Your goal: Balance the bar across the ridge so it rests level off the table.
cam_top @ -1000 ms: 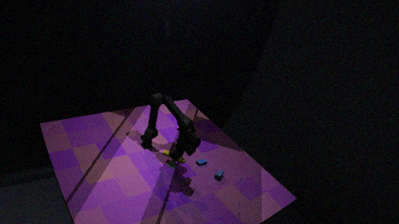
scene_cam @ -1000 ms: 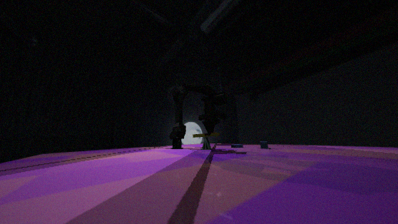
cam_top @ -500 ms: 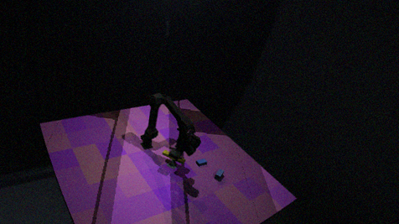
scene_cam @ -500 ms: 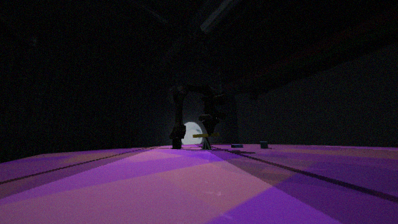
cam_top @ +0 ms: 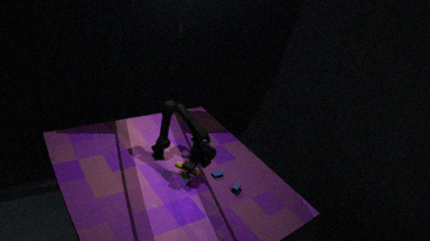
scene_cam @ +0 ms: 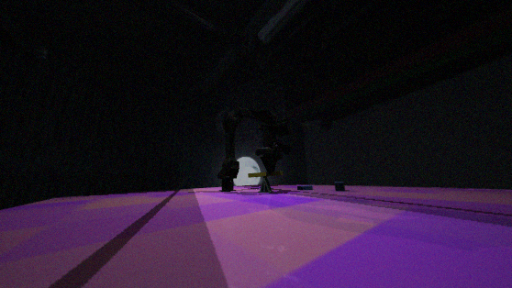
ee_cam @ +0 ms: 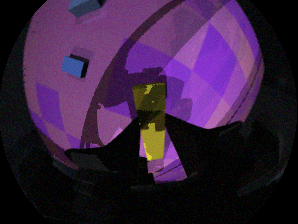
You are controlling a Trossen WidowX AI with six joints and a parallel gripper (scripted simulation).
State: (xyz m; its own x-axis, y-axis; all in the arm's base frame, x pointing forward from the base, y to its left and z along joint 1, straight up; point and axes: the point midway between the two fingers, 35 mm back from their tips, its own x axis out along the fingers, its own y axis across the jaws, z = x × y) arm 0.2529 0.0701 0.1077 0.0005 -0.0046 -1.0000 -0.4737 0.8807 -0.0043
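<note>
My gripper tip is 20 mm past the yellow bar and 10 mm to the left of it. Also, from my gripper tip: ridge 20 mm behind, 10 mm to the right, 40 mm below.
</note>
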